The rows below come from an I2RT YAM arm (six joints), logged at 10 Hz.
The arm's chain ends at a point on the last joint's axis. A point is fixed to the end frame.
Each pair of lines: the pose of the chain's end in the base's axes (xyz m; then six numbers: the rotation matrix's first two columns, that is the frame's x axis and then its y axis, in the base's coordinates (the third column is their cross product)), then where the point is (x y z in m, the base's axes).
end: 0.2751, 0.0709, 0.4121, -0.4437, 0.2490, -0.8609, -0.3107, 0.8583, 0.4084
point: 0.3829 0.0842 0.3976
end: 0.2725, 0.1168, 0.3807, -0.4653, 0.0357, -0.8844, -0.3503, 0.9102, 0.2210
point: 0.3793 0.1318 0.3613
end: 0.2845, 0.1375, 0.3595, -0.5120, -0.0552, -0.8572, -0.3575, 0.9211, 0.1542
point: 0.3898 0.1524 0.3330
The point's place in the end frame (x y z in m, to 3 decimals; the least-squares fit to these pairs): -0.032 -0.028 0.101
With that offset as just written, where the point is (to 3 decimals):
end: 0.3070, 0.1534, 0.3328, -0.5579, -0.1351, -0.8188, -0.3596, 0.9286, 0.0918
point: 0.410 0.167 0.299
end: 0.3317, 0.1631, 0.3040, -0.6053, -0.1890, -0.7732, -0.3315, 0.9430, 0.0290
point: 0.433 0.170 0.264
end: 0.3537, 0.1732, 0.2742, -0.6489, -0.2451, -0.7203, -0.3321, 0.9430, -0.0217
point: 0.453 0.177 0.228
